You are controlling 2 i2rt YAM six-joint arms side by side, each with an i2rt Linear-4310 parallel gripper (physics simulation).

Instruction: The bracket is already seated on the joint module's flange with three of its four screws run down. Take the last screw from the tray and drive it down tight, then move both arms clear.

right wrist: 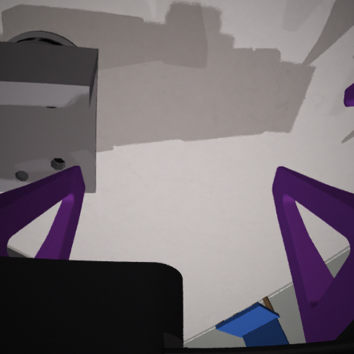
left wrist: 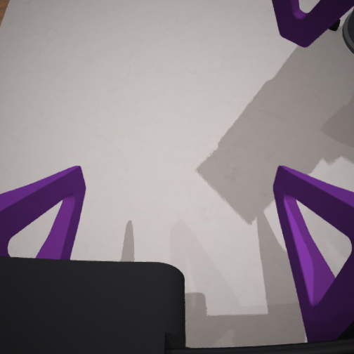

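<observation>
The grey bracket (right wrist: 45, 130) shows at the left of the right wrist view, with a dark hex-shaped screw head or hole (right wrist: 58, 163) and a second dark round spot on its face. A round dark rim (right wrist: 42, 35), likely the joint module's, shows behind it; a round dark part (left wrist: 350, 30) also shows at the right edge of the left wrist view. My right gripper (right wrist: 178, 176) is open and empty, its left finger overlapping the bracket's lower corner in view. My left gripper (left wrist: 179, 176) is open and empty above the pale table. The screw tray and a loose screw do not show.
One purple finger of the right gripper shows at the top right of the left wrist view. A blue object (right wrist: 255, 320) with a small brown piece (right wrist: 268, 303) is at the bottom of the right wrist view, by the table's edge. Arm shadows cross the pale table (left wrist: 125, 100) (right wrist: 190, 200).
</observation>
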